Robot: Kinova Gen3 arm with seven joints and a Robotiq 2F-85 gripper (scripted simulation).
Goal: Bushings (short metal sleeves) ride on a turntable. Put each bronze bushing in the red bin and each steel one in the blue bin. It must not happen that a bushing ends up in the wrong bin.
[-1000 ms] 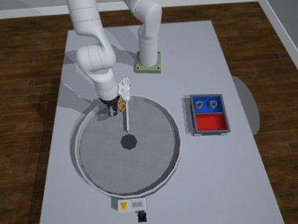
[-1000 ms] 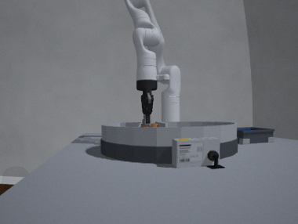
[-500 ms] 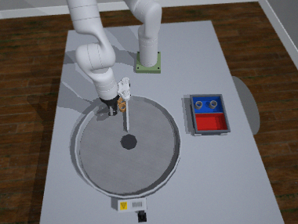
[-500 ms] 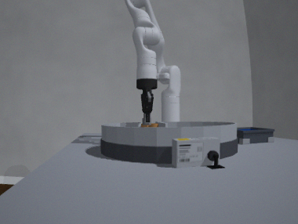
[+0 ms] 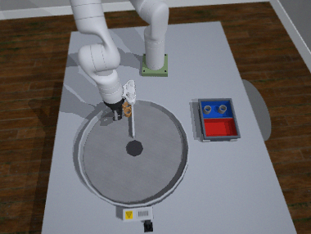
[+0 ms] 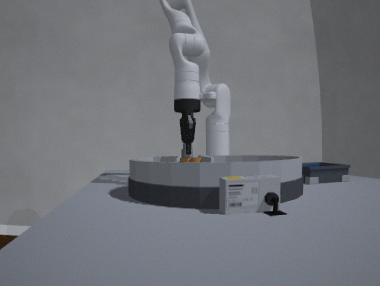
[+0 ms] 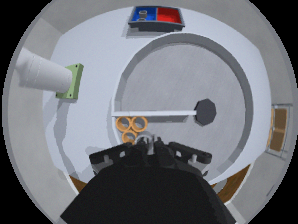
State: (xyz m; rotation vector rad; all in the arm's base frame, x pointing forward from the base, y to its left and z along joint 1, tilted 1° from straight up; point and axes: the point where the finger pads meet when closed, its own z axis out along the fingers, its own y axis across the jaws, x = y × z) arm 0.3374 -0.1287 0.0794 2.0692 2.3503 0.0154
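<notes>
Now: the bin 2 cm behind my hand, 41 cm to the left of it and 8 cm below it. The rest, counted from my hand: round grey turntable 13 cm ahead, 7 cm to the left, 5 cm below.
</notes>
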